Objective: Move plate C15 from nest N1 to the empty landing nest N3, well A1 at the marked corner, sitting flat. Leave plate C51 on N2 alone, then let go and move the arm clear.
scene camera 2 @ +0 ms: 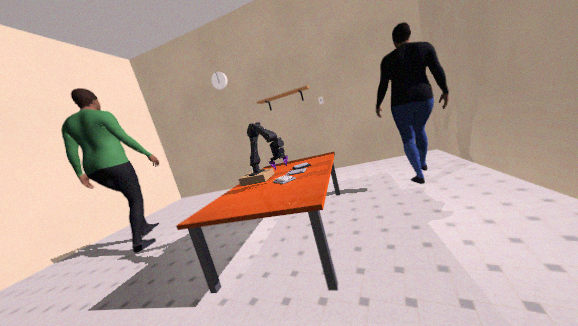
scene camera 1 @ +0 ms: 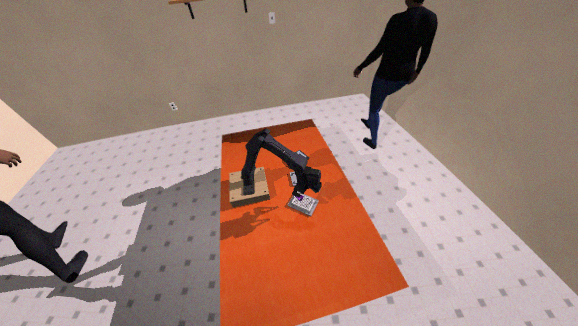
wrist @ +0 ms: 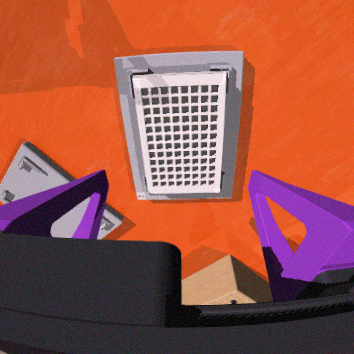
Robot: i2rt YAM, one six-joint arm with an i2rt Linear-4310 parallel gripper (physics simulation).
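A white plate with square wells [scene camera 1: 305, 202] [scene camera 2: 284, 179] [wrist: 182, 135] sits flat in a light grey nest [wrist: 237, 115] with a small label at its lower-left corner in the wrist view. The empty grey nest [scene camera 1: 293, 179] [scene camera 2: 297, 171] [wrist: 45, 175] is beside it, partly behind a finger in the wrist view. The other plate [scene camera 1: 301, 154] [scene camera 2: 302, 165] sits beyond the empty nest, partly hidden by the arm in scene camera 1. I cannot read which is C15. My gripper [scene camera 1: 300, 196] [scene camera 2: 279, 163] [wrist: 178, 177] is open and empty, above the near end of the square-well plate, its purple fingers wide apart.
The arm stands on a wooden base block [scene camera 1: 240, 196] [scene camera 2: 252, 178] [wrist: 220, 280] on the orange table [scene camera 1: 300, 265] [scene camera 2: 270, 200]. One person in black [scene camera 1: 405, 45] [scene camera 2: 412, 75] and another in green [scene camera 2: 102, 137] stand away from the table.
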